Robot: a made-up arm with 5 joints.
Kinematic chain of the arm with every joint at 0, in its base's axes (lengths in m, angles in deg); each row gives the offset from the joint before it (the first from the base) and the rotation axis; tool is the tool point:
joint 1: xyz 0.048 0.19 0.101 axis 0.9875 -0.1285 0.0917
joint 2: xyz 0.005 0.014 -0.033 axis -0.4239 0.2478 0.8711
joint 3: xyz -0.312 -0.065 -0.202 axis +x
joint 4: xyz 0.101 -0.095 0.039 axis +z
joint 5: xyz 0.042 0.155 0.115 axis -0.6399 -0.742 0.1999
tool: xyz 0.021 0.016 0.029
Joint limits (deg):
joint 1: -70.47..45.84
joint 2: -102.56..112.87
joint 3: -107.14..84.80
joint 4: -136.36..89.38
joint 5: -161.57..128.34
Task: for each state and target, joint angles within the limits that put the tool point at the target. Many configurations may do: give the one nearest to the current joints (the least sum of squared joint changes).
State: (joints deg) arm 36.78 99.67 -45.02 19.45 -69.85
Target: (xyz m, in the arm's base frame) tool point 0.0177 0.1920 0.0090
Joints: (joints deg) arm 45.84 72.07 -37.94 -33.62 -60.42
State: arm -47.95 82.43 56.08 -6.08 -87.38
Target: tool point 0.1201 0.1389 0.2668
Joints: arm -64.84 77.79 45.20 9.84 -86.28
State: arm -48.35 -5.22 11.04 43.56 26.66
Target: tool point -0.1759 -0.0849 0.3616
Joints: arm -39.59 36.40 43.89 86.31 32.75
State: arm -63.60 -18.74 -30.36 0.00 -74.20
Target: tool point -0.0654 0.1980 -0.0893
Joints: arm -50.88 -23.93 -30.79 8.72 -72.01
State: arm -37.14 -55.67 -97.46 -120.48 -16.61
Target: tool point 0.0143 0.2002 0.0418
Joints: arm -70.47 -24.23 -66.92 -86.28 -35.93
